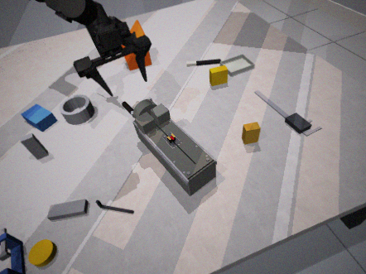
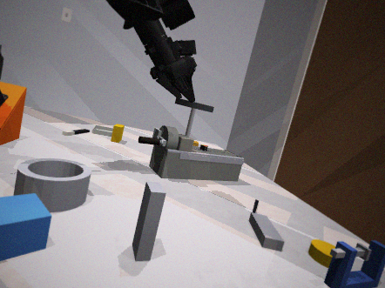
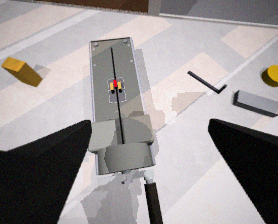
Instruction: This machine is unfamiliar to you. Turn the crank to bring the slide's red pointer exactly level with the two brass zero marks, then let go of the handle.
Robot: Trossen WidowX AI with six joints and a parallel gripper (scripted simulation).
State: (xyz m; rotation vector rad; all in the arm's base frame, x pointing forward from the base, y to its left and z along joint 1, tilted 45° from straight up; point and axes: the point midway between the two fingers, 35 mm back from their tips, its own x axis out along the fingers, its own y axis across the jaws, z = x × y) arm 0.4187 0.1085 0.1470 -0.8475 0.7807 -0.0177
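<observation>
My gripper tip is now 7 cm past the dark crank handle, 3 cm to the left of it and 12 cm above it. The rest, counted from my gripper tip: black hex key: 19 cm ahead, 12 cm to the right, 19 cm below; yellow disc: 26 cm ahead, 27 cm to the right, 19 cm below; red pointer: 9 cm ahead, 7 cm to the left, 12 cm below.
</observation>
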